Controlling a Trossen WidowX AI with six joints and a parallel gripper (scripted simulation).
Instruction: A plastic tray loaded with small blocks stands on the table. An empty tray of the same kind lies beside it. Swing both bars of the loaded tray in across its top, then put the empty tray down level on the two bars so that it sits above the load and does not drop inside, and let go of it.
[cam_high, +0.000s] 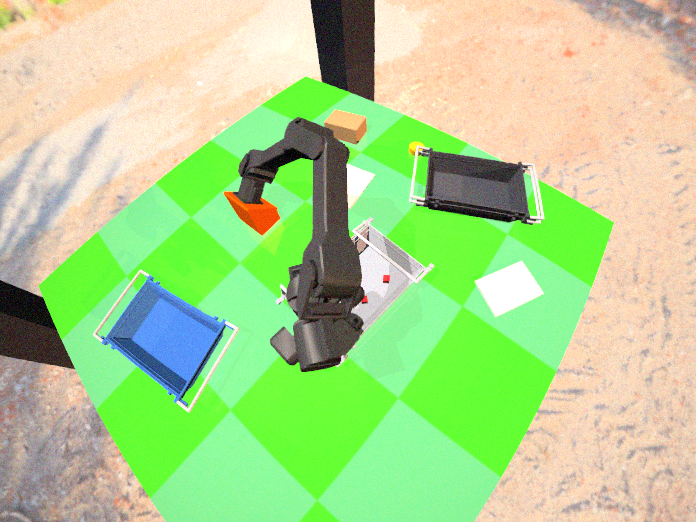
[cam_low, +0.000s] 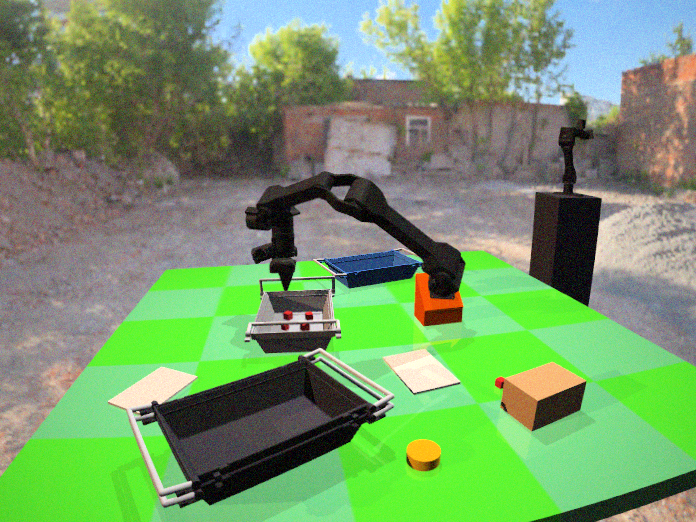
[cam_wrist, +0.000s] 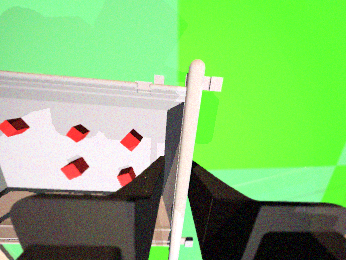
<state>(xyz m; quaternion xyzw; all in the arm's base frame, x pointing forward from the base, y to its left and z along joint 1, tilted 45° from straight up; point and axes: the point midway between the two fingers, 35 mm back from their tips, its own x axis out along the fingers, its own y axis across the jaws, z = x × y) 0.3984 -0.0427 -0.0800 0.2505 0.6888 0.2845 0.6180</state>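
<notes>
My gripper tip is 29 cm to the left of the blue tray, 27 cm past it and 2 cm above it. From my gripper tip the other things lie so: cardboard box: 52 cm to the left, 47 cm behind, 4 cm below; yellow disc: 61 cm to the left, 23 cm behind, 6 cm below.
</notes>
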